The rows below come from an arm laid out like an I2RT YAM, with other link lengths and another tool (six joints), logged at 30 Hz.
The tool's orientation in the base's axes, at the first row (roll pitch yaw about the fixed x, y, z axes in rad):
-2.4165, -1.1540, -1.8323
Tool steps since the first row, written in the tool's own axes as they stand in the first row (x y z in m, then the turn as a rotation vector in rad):
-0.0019, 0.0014, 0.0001, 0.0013, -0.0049, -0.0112
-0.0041, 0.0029, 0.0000, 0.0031, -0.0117, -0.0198
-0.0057, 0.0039, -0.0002, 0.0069, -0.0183, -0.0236
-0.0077, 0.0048, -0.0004, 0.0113, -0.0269, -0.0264
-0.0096, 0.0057, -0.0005, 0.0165, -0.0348, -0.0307
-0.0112, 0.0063, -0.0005, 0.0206, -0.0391, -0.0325
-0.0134, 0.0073, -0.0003, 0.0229, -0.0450, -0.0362
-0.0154, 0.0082, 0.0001, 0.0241, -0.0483, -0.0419
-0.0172, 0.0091, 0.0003, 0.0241, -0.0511, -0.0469
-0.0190, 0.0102, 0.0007, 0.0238, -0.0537, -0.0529
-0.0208, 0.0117, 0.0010, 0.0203, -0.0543, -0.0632
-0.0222, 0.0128, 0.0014, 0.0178, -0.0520, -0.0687
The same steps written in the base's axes. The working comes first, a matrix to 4 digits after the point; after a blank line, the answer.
The tool's axes in the first row as the columns of a matrix, in the base's axes (used below as rounded here):
-0.1047, -0.8798, 0.4637
-0.3911, -0.3923, -0.8326
0.9144, -0.2685, -0.3030

-0.0010, 0.0001, -0.0021, -0.0010, 0.0107, 0.0059
-0.0021, 0.0005, -0.0045, 0.0008, 0.0199, 0.0120
-0.0029, 0.0009, -0.0062, 0.0044, 0.0241, 0.0184
-0.0036, 0.0015, -0.0082, 0.0102, 0.0281, 0.0256
-0.0042, 0.0019, -0.0102, 0.0147, 0.0328, 0.0337
-0.0046, 0.0023, -0.0118, 0.0172, 0.0343, 0.0392
-0.0052, 0.0026, -0.0141, 0.0204, 0.0388, 0.0440
-0.0056, 0.0027, -0.0163, 0.0205, 0.0444, 0.0477
-0.0061, 0.0029, -0.0183, 0.0207, 0.0497, 0.0500
-0.0067, 0.0028, -0.0203, 0.0202, 0.0558, 0.0522
-0.0077, 0.0027, -0.0225, 0.0163, 0.0660, 0.0523
-0.0083, 0.0025, -0.0242, 0.0120, 0.0706, 0.0511

